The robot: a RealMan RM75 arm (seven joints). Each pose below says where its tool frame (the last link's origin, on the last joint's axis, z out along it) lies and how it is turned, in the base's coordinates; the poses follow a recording.
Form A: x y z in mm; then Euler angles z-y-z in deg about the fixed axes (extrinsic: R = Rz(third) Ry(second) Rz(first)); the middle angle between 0 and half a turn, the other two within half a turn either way.
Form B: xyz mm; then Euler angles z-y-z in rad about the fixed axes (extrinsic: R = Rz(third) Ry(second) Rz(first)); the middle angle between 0 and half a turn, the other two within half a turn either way. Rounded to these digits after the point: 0 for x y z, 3 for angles.
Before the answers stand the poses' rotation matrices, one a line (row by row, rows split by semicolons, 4 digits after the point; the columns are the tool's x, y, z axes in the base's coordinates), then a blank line. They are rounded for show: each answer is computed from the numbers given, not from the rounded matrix.
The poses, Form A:
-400, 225, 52, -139.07, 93.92, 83.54
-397, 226, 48, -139.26, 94.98, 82.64
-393, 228, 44, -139.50, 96.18, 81.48
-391, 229, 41, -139.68, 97.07, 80.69
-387, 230, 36, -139.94, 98.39, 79.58
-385, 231, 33, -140.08, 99.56, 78.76
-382, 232, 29, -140.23, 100.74, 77.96
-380, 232, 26, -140.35, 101.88, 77.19
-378, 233, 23, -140.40, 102.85, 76.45
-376, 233, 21, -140.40, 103.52, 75.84
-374, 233, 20, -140.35, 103.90, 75.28
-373, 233, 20, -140.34, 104.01, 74.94
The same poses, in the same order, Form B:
0.6568 0.7457 0.1122; -0.0224 -0.1295 0.9913; 0.7537 -0.6536 -0.0684
0.6557 0.7442 0.1276; -0.0184 -0.1532 0.9880; 0.7548 -0.6502 -0.0868
0.6544 0.7417 0.1473; -0.0153 -0.1818 0.9832; 0.7560 -0.6457 -0.1077
0.6537 0.7395 0.1605; -0.0121 -0.2019 0.9793; 0.7566 -0.6421 -0.1231
0.6532 0.7358 0.1789; -0.0066 -0.2308 0.9730; 0.7572 -0.6367 -0.1459
0.6542 0.7315 0.1922; -0.0002 -0.2540 0.9672; 0.7563 -0.6328 -0.1661
0.6555 0.7268 0.2049; 0.0066 -0.2769 0.9609; 0.7552 -0.6285 -0.1864
0.6574 0.7217 0.2170; 0.0131 -0.2988 0.9542; 0.7535 -0.6244 -0.2059
0.6598 0.7159 0.2284; 0.0172 -0.3183 0.9478; 0.7512 -0.6215 -0.2224
0.6621 0.7106 0.2379; 0.0187 -0.3330 0.9427; 0.7492 -0.6198 -0.2338
0.6642 0.7057 0.2467; 0.0168 -0.3439 0.9389; 0.7474 -0.6194 -0.2402
0.6647 0.7033 0.2521; 0.0141 -0.3492 0.9369; 0.7469 -0.6192 -0.2421

-400, 225, 52, -2.427, 1.639, 1.458
-397, 226, 48, -2.431, 1.658, 1.442
-393, 228, 44, -2.435, 1.679, 1.422
-391, 229, 41, -2.438, 1.694, 1.408
-387, 230, 36, -2.442, 1.717, 1.389
-385, 231, 33, -2.445, 1.738, 1.375
-382, 232, 29, -2.447, 1.758, 1.361
-380, 232, 26, -2.450, 1.778, 1.347
-378, 233, 23, -2.450, 1.795, 1.334
-376, 233, 21, -2.450, 1.807, 1.324
-374, 233, 20, -2.450, 1.813, 1.314
-373, 233, 20, -2.449, 1.815, 1.308

